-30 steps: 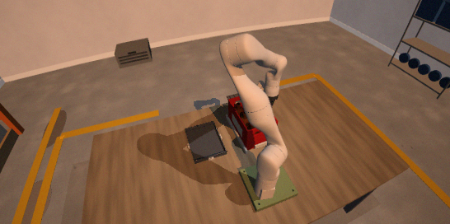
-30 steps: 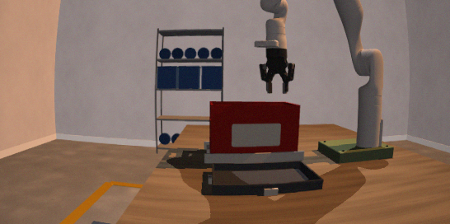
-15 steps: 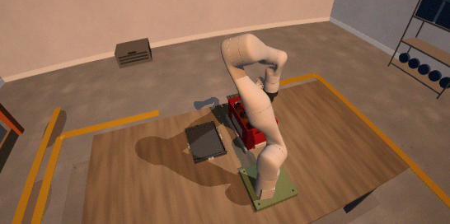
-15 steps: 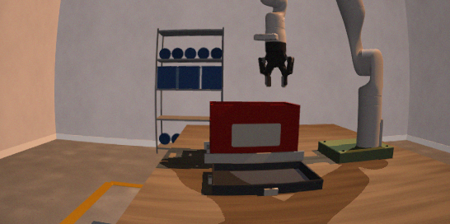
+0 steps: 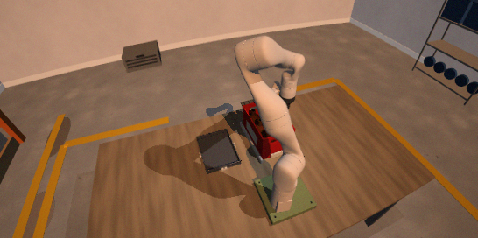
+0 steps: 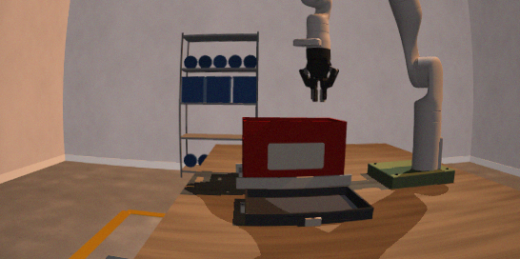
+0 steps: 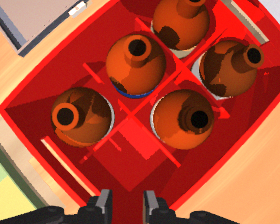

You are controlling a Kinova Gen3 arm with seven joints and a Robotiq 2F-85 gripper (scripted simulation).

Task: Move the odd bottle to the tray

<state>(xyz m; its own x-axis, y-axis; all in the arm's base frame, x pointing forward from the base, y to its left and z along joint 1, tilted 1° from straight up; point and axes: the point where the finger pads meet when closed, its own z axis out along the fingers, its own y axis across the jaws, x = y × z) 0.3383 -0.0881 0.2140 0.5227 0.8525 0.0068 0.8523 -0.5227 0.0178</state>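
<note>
My gripper is now 160 mm above the red crate, 80 mm short of it and 60 mm to the right of it. Also, from my hand: dark tray (350 mm to the left, 230 mm below, 20 mm ahead).
</note>
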